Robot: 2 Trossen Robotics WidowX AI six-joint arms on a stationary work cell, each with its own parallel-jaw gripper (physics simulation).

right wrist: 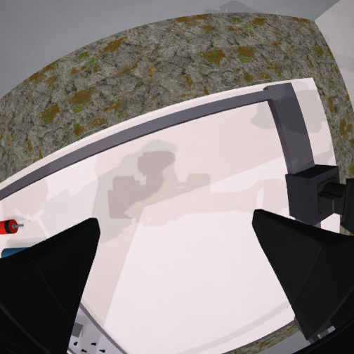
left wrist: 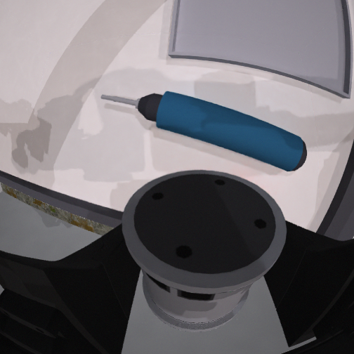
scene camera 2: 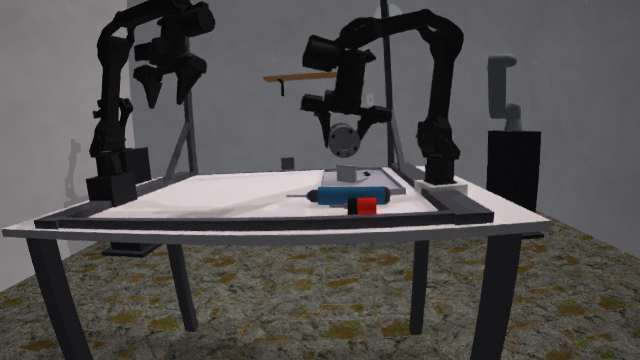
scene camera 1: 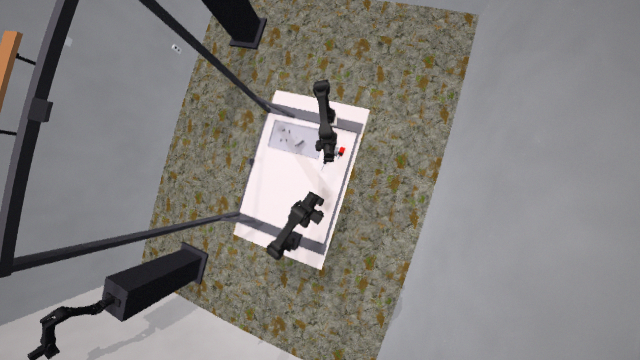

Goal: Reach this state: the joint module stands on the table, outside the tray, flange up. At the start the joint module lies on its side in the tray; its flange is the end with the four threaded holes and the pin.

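Places are measured from the left arm's base along level axes (x ahead, y left, z up), in millimetres.
Pixels of known places: left gripper, fingertip midpoint: (scene camera 2: 340,149); right gripper, fingertip midpoint: (scene camera 2: 164,106); left arm's base, origin of the base link: (scene camera 2: 440,182) (scene camera 1: 330,118); right arm's base, origin of the base link: (scene camera 2: 110,175) (scene camera 1: 290,241).
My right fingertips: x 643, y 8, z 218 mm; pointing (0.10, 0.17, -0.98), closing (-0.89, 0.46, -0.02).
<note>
Ahead of a thing's pixels: the offset from my right fingertips to its top centre. "pt": to the spot under its first point. Level surfaces: height alone.
My left gripper (scene camera 1: 327,159) (scene camera 2: 344,142) (left wrist: 196,217) is shut on the joint module @[pt 382 mm back, 80 mm left, 99 mm down] (scene camera 2: 345,140) (left wrist: 202,225), a grey cylinder, held in the air above the table @[248 mm down] (scene camera 1: 275,185) (scene camera 2: 225,185) (right wrist: 200,280). The module lies sideways, its axis roughly level. A round end face with four holes shows in the left wrist view and faces scene camera 2; I cannot make out a pin. The grey tray @[485 mm back, 259 mm right, 232 mm down] (scene camera 1: 306,132) (scene camera 2: 392,183) (left wrist: 260,30) lies behind the module in scene camera 2. My right gripper (scene camera 2: 166,105) (right wrist: 177,223) is open and empty, high above the table at the left of scene camera 2.
A blue screwdriver @[pt 403 mm back, 35 mm left, 222 mm down] (scene camera 2: 352,195) (left wrist: 230,131) (right wrist: 14,251) lies outside the tray. A red-handled tool @[390 mm back, 90 mm left, 214 mm down] (scene camera 1: 342,150) (scene camera 2: 366,206) (right wrist: 8,226) lies beside it. A grey bracket (scene camera 1: 299,143) (scene camera 2: 346,173) and small dark screws are in the tray. A dark frame bar (scene camera 2: 240,221) runs along the table's front edge.
</note>
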